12 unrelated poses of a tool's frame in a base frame.
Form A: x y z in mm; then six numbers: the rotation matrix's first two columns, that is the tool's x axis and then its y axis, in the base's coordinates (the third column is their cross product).
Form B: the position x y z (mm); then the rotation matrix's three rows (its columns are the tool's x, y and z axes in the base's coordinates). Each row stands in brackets. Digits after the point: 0 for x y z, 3 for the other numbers.
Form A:
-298, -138, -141, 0.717, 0.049, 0.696, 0.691, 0.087, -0.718
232, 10, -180, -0.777, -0.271, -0.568, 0.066, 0.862, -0.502
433, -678, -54, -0.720, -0.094, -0.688, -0.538, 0.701, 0.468
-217, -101, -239, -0.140, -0.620, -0.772, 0.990, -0.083, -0.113
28, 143, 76, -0.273, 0.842, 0.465, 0.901, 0.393, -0.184
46, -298, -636, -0.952, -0.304, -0.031, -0.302, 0.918, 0.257
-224, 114, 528, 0.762, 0.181, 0.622, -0.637, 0.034, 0.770
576, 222, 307, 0.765, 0.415, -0.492, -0.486, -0.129, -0.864
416, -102, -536, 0.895, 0.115, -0.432, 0.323, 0.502, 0.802
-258, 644, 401, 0.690, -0.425, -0.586, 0.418, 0.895, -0.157
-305, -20, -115, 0.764, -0.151, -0.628, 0.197, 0.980, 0.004
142, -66, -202, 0.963, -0.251, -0.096, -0.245, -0.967, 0.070
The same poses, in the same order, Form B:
[-298, -138, -141], [[0.717, 0.691, -0.096], [0.049, 0.087, 0.996], [0.696, -0.718, 0.029]]
[232, 10, -180], [[-0.777, 0.066, 0.626], [-0.271, 0.862, -0.428], [-0.568, -0.502, -0.652]]
[433, -678, -54], [[-0.720, -0.538, 0.438], [-0.094, 0.701, 0.707], [-0.688, 0.468, -0.555]]
[-217, -101, -239], [[-0.140, 0.990, 0.006], [-0.620, -0.083, -0.780], [-0.772, -0.113, 0.625]]
[28, 143, 76], [[-0.273, 0.901, -0.338], [0.842, 0.393, 0.369], [0.465, -0.184, -0.866]]
[46, -298, -636], [[-0.952, -0.302, -0.050], [-0.304, 0.918, 0.254], [-0.031, 0.257, -0.966]]
[-224, 114, 528], [[0.762, -0.637, 0.118], [0.181, 0.034, -0.983], [0.622, 0.770, 0.141]]
[576, 222, 307], [[0.765, -0.486, -0.422], [0.415, -0.129, 0.900], [-0.492, -0.864, 0.103]]
[416, -102, -536], [[0.895, 0.323, 0.309], [0.115, 0.502, -0.857], [-0.432, 0.802, 0.412]]
[-258, 644, 401], [[0.690, 0.418, 0.591], [-0.425, 0.895, -0.137], [-0.586, -0.157, 0.795]]
[-305, -20, -115], [[0.764, 0.197, 0.615], [-0.151, 0.980, -0.127], [-0.628, 0.004, 0.778]]
[142, -66, -202], [[0.963, -0.245, -0.110], [-0.251, -0.967, -0.044], [-0.096, 0.070, -0.993]]

